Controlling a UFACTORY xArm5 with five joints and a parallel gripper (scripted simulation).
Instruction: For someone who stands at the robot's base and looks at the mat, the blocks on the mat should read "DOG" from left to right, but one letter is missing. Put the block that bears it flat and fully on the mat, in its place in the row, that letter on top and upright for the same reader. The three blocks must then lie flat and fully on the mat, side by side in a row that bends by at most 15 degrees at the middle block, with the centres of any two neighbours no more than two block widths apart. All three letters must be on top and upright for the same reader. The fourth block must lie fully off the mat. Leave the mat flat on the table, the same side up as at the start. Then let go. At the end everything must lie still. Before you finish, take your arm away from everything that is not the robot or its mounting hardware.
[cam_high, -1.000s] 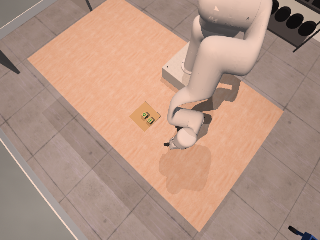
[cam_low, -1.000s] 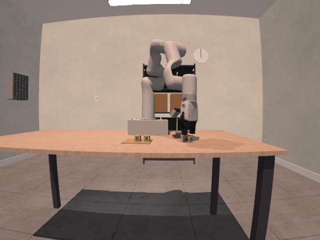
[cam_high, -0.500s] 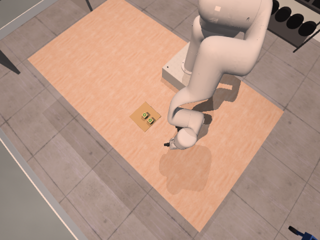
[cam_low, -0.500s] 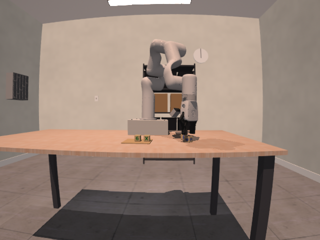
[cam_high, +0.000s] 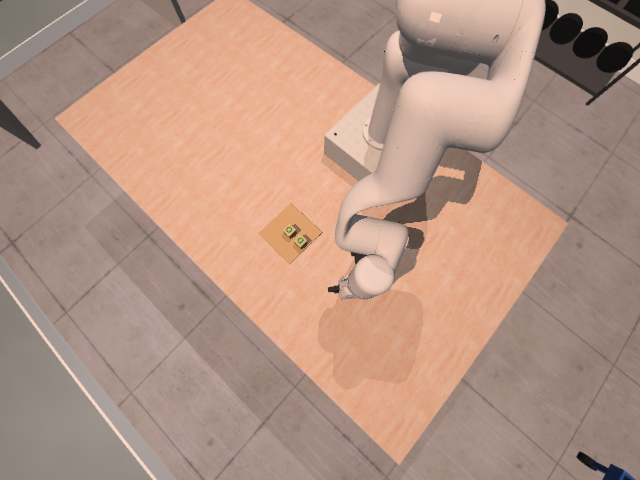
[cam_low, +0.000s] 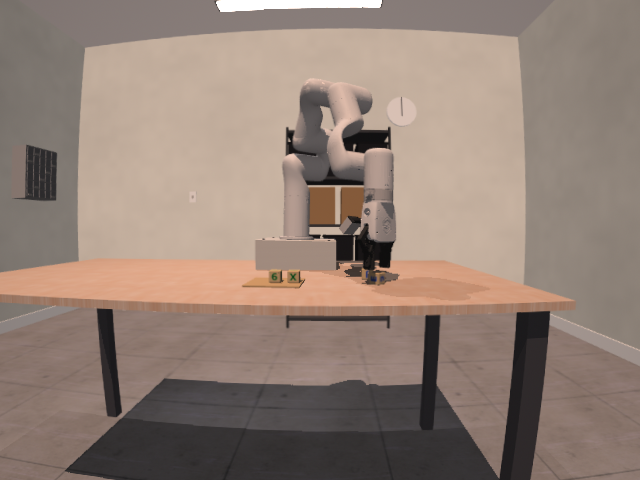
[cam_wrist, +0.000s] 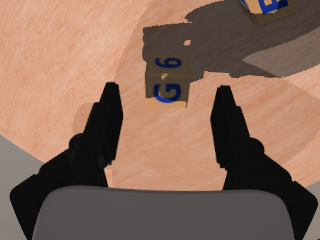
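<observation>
Now: the blue-lettered block 4 cm below my hand. Round my hand: mat (3 cm ahead, 26 cm to the right, 5 cm below).
</observation>
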